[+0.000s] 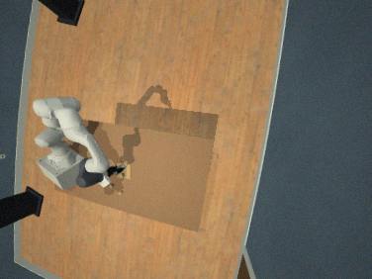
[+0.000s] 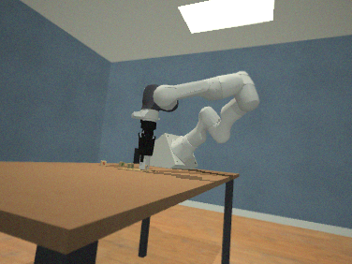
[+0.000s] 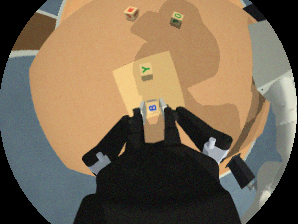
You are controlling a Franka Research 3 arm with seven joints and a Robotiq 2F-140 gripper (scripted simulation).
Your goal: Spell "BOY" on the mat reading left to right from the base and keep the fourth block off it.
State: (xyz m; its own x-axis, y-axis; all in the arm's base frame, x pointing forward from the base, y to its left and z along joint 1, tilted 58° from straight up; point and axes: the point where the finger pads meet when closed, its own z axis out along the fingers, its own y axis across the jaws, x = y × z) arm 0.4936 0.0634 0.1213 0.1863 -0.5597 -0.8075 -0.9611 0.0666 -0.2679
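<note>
The mat lies 1 cm ahead of my hand, 4 cm to the right of it and 4 cm below it.
</note>
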